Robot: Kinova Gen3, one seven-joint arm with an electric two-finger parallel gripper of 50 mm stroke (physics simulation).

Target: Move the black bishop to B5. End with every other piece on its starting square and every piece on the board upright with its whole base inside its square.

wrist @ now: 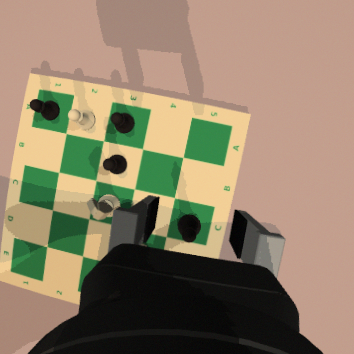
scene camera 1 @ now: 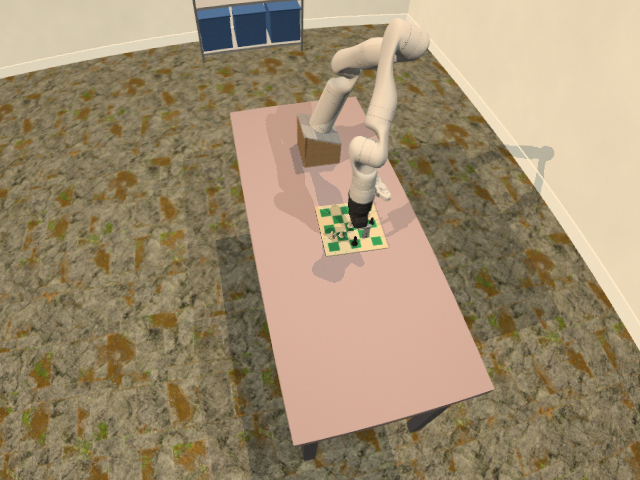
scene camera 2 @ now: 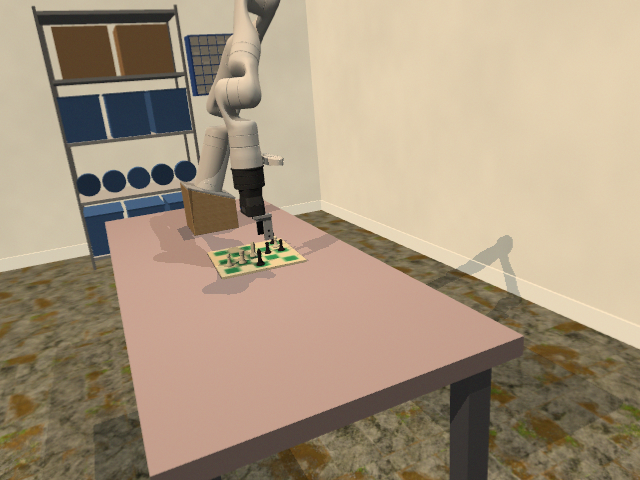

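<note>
Through scene camera 1 I see a chessboard (scene camera 1: pixel 330 218). Scene camera 2 gives me my gripper (scene camera 2: pixel 265 236) together with the chessboard (scene camera 2: pixel 276 259). In the wrist view, too, I find both: the chessboard (wrist: pixel 187 153) and my gripper (wrist: pixel 194 218).
</note>
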